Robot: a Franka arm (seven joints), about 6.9 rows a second.
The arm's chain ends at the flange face. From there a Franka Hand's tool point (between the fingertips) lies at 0.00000 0.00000 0.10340 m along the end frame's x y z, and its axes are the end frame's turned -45 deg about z.
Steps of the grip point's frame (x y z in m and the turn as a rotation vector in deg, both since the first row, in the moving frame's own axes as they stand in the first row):
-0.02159, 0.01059, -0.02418, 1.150, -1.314, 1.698
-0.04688, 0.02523, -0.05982, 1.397, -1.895, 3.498
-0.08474, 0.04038, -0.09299, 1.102, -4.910, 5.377
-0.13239, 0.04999, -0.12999, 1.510, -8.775, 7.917
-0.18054, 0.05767, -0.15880, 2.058, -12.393, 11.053
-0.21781, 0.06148, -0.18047, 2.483, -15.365, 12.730
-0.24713, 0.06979, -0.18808, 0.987, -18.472, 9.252
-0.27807, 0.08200, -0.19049, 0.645, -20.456, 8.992
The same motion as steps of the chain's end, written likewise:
-0.00463, 0.02259, -0.02413, -0.116, -1.742, 1.698
-0.01109, 0.05048, -0.05973, -0.352, -2.328, 3.498
-0.02349, 0.08399, -0.09259, -2.693, -4.251, 5.377
-0.04460, 0.12066, -0.12875, -5.137, -7.273, 7.917
-0.06744, 0.15720, -0.15633, -7.308, -10.218, 11.053
-0.08642, 0.18389, -0.17669, -9.109, -12.620, 12.730
-0.09932, 0.20425, -0.18275, -12.364, -13.760, 9.252
-0.11043, 0.23205, -0.18398, -14.008, -14.921, 8.992

